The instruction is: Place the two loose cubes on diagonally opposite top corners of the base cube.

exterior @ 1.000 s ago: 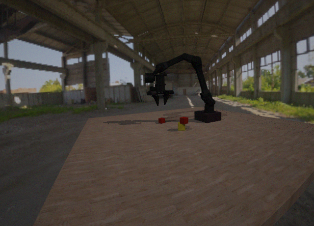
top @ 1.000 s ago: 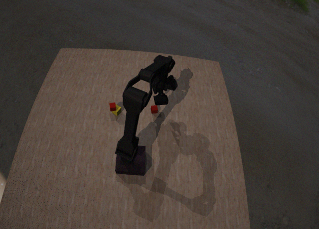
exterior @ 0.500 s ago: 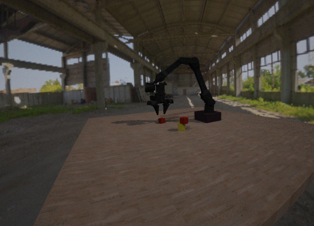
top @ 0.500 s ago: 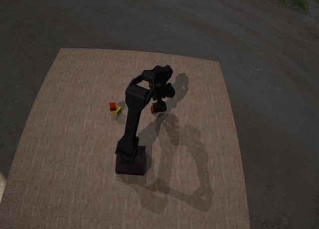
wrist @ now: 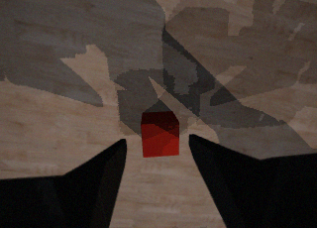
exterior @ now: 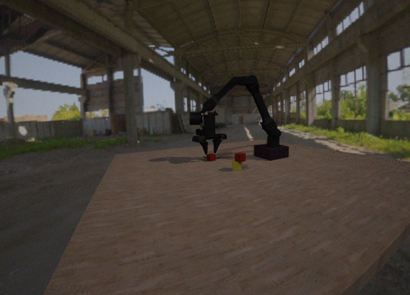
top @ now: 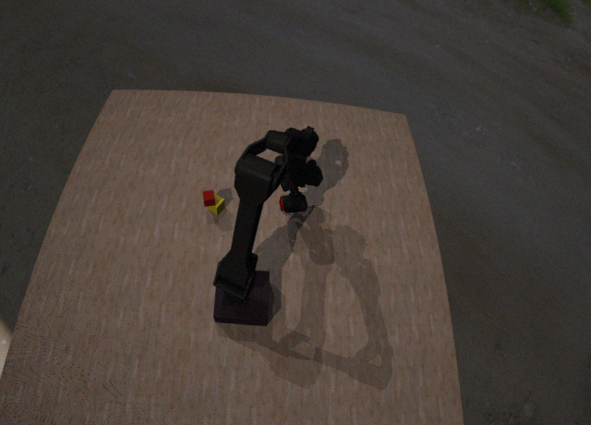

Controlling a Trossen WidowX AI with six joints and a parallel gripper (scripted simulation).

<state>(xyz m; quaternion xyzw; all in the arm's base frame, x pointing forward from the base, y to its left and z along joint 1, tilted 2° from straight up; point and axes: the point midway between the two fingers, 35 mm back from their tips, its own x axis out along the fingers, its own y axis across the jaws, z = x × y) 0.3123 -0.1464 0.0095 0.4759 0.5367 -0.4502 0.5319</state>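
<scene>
Right now my gripper tip is 220 mm to the right of the yellow cube, 20 mm past it and 20 mm above it.
</scene>
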